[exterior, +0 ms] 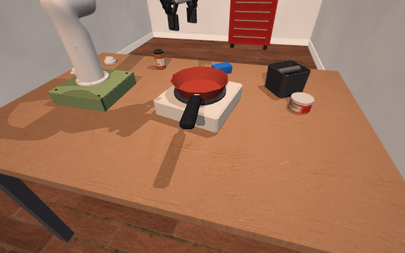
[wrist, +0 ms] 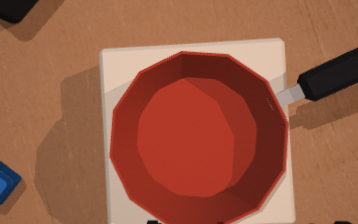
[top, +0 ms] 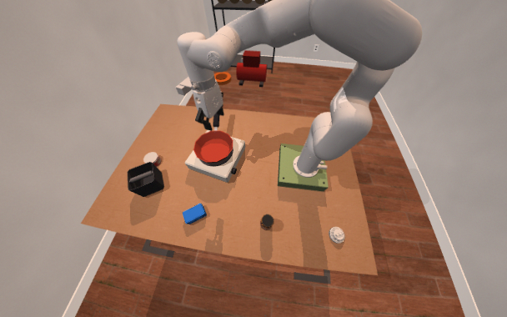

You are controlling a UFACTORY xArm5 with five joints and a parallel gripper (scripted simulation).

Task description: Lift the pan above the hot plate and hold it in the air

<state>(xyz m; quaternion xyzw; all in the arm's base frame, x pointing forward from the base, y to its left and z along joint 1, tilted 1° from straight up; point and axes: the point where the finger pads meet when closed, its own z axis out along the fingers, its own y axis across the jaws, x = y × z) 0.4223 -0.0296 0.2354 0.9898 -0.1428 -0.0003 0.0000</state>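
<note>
Right now my hand is 18 cm above the red pan, 6 cm to the left of it and 5 cm short of it. From my hand the other things lie so: blue block 32 cm to the left, 27 cm below, 7 cm ahead; hot plate 25 cm below, 2 cm ahead, 1 cm to the left; white disc 56 cm behind, 33 cm to the left, 28 cm below.
</note>
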